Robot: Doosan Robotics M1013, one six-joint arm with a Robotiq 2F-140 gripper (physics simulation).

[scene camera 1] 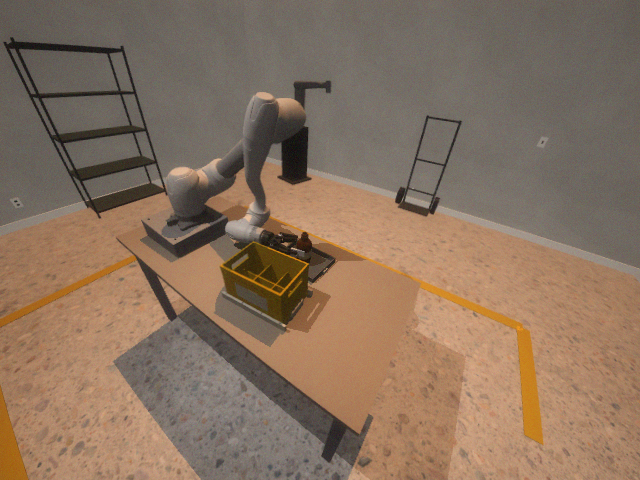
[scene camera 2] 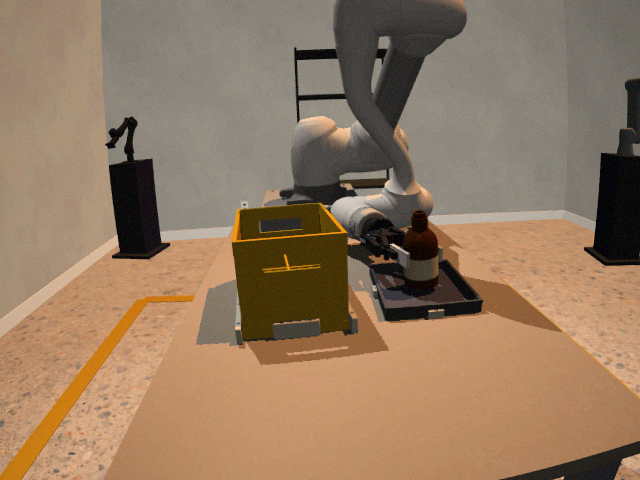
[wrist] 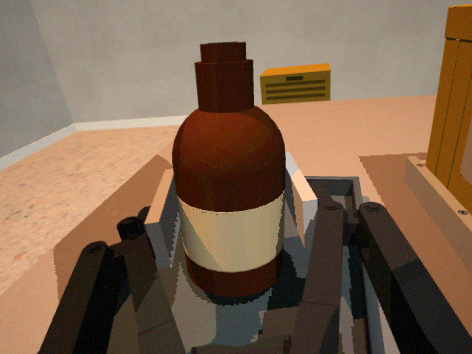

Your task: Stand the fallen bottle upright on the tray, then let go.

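Seen in the pictures: gripper, between the fingertips: [scene camera 1: 307, 249] [scene camera 2: 425, 257] [wrist: 229, 179]; arm's base, origin of its link: [scene camera 1: 192, 217] [scene camera 2: 318, 197].
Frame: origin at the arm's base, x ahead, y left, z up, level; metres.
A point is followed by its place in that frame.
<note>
A brown bottle [scene camera 1: 304, 242] @(x 0.609, y 0.290, z 0.036 m) [scene camera 2: 421, 248] @(x 0.629, y 0.305, z 0.010 m) [wrist: 230, 165] @(x 0.562, y 0.288, z 0.017 m) with a cream label is upright over the dark tray [scene camera 1: 325, 268] @(x 0.713, y 0.336, z -0.081 m) [scene camera 2: 467, 308] @(x 0.703, y 0.394, z -0.087 m). In scene camera 2 its base shows inside the tray's walls, at or very near the tray floor; I cannot tell whether it touches. My gripper [scene camera 2: 423, 255] @(x 0.605, y 0.315, z -0.017 m) [wrist: 229, 179] @(x 0.605, y 0.315, z -0.017 m) is shut on the bottle, with one pale finger pad on each side of its body around label height. In scene camera 1 the gripper reaches in from the left, and the yellow crate partly hides the tray.
A yellow crate [scene camera 1: 253, 289] @(x 0.708, y -0.039, z 0.040 m) [scene camera 2: 292, 294] @(x 0.793, y 0.083, z -0.020 m) [wrist: 452, 110] @(x 0.734, y 0.163, z -0.002 m) with inner dividers stands beside the tray on the brown table [scene camera 1: 356, 351] @(x 1.068, y 0.125, z -0.097 m) [scene camera 2: 361, 413] @(x 1.007, y 0.212, z -0.098 m), held by low pale brackets. The robot's base is at the table's far end. A shelf rack [scene camera 1: 67, 47] and a hand truck [scene camera 1: 438, 163] stand near the walls.
</note>
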